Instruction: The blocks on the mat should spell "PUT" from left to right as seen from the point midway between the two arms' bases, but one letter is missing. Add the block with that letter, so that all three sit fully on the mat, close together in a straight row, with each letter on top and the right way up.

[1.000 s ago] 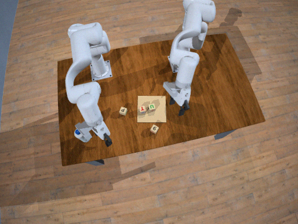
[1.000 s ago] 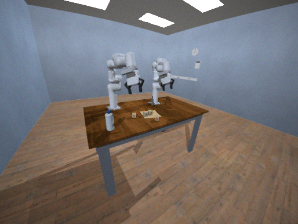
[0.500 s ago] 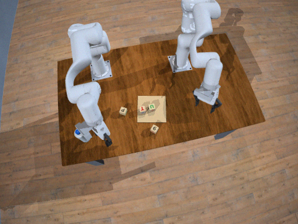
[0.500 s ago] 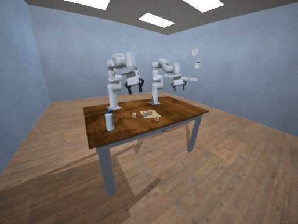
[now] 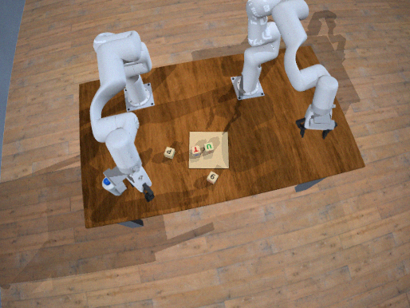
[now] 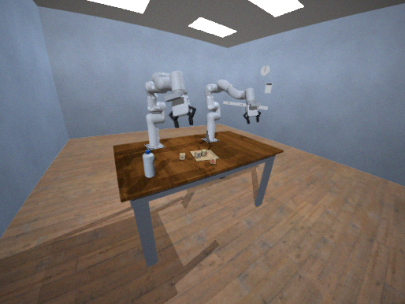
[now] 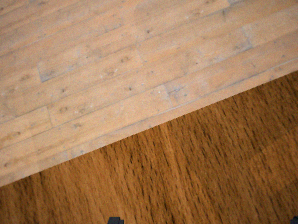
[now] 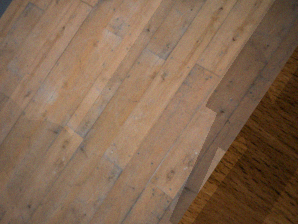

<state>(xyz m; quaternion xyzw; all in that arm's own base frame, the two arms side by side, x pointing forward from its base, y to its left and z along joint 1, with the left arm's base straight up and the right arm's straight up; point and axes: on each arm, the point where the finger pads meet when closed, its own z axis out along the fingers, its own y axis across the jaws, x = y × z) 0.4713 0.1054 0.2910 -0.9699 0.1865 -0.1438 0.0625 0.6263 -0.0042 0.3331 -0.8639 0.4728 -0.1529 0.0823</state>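
Observation:
My right hand is 260 mm past the U block, 280 mm to the right of it and 310 mm above it. Round my right hand: P block: 250 mm behind, 80 mm to the left, 310 mm below; white bottle: 100 mm behind, 190 mm to the right, 250 mm below; T block: 250 mm behind, 210 mm to the left, 310 mm below.

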